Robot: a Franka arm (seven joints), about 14 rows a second.
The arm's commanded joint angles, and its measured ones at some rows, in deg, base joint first. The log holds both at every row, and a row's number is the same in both.
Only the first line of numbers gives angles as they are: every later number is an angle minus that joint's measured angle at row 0.
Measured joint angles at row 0:
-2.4, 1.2, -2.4, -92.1, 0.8, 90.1, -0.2
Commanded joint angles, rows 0 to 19:
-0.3, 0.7, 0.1, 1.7, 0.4, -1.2, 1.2
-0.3, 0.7, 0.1, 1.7, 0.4, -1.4, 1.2
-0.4, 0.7, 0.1, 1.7, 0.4, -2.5, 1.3
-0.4, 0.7, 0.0, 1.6, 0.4, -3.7, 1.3
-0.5, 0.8, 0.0, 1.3, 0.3, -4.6, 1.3
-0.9, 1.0, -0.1, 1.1, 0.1, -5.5, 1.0
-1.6, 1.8, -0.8, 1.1, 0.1, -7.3, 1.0
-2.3, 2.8, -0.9, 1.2, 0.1, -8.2, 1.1
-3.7, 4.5, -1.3, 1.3, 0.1, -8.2, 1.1
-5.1, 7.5, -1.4, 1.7, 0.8, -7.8, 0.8
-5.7, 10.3, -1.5, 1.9, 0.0, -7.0, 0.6
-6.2, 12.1, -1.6, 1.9, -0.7, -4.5, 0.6
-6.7, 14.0, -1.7, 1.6, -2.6, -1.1, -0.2
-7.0, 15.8, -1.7, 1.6, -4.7, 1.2, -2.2
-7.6, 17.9, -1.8, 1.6, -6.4, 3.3, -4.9
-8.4, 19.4, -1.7, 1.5, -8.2, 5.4, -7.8
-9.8, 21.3, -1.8, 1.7, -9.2, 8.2, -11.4
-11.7, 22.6, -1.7, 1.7, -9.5, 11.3, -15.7
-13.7, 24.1, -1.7, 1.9, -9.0, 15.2, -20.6
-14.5, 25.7, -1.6, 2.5, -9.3, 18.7, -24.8
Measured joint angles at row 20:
-11.3, 22.8, -2.2, -0.1, -8.4, 14.3, -16.4
